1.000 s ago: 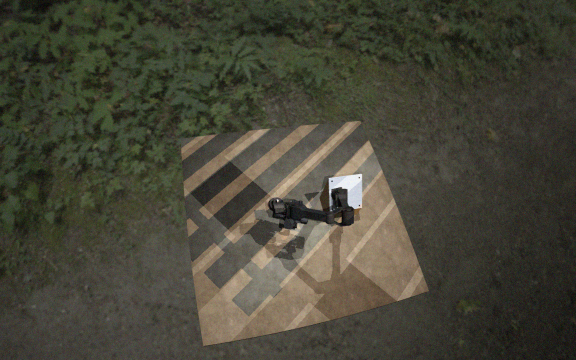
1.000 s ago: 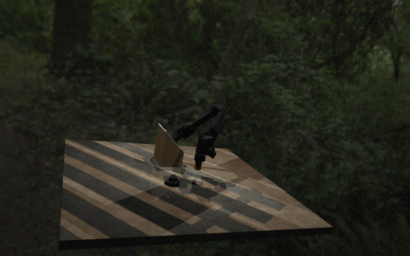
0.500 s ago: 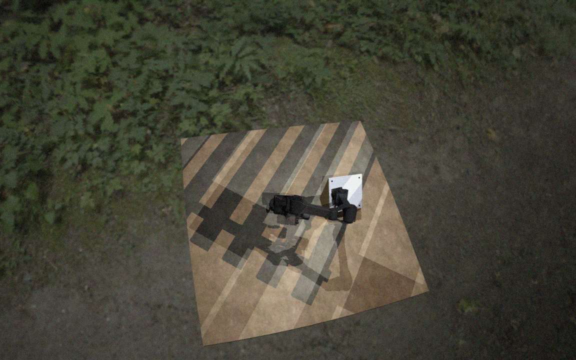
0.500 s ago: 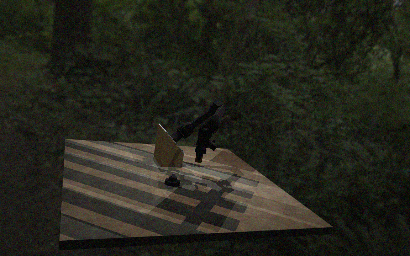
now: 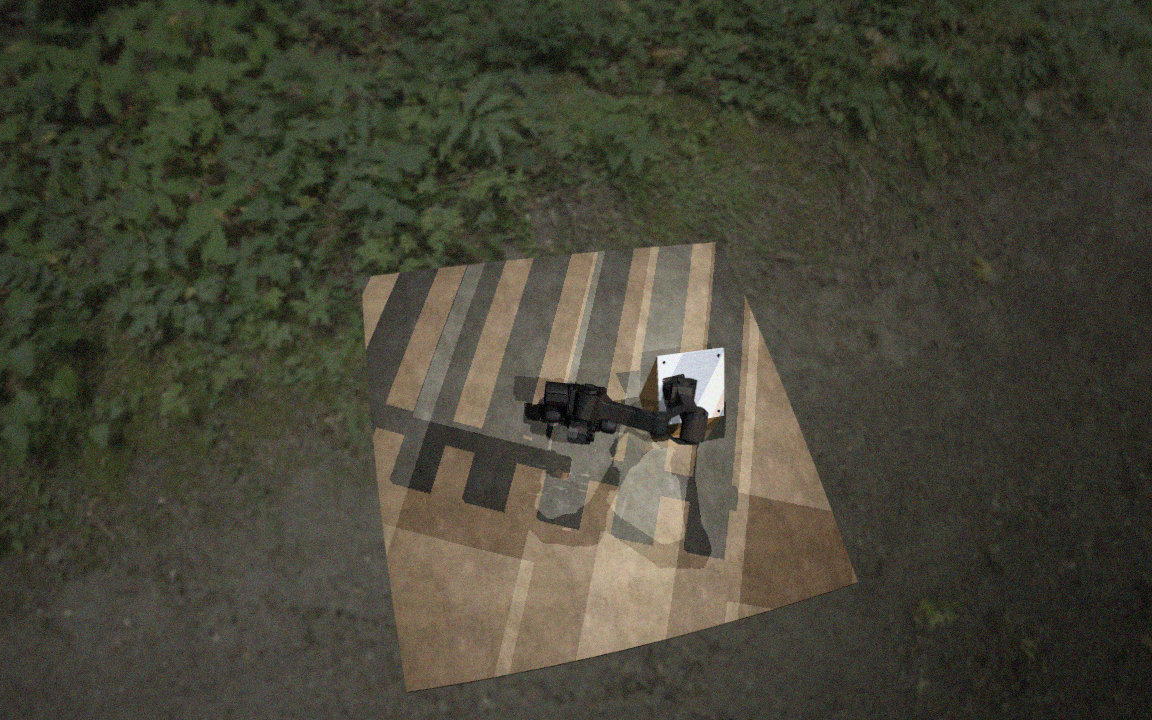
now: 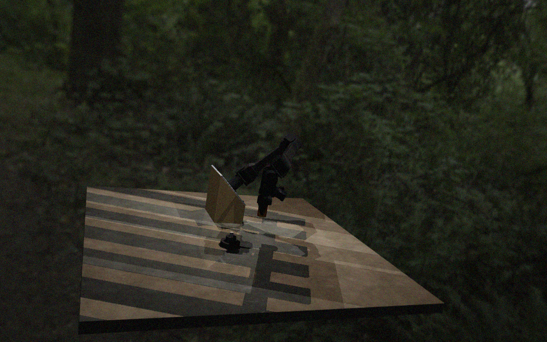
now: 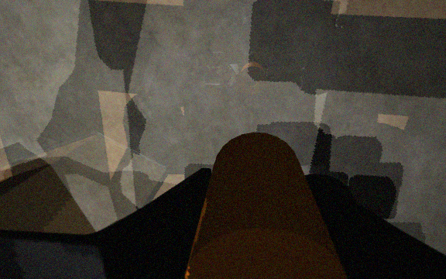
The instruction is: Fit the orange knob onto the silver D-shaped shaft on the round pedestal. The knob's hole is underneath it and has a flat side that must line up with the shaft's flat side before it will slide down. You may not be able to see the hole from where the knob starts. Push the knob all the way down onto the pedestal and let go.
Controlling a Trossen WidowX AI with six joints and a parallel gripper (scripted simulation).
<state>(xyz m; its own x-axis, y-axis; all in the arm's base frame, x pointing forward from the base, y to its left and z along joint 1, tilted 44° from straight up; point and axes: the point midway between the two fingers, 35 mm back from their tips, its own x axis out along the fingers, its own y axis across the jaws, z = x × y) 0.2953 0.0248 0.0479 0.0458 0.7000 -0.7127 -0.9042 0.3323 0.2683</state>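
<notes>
My gripper tip is now 140 mm to the left of the round dark pedestal, 110 mm above it and 20 mm short of it. Round my gripper tip: orange knob 30 mm above.
</notes>
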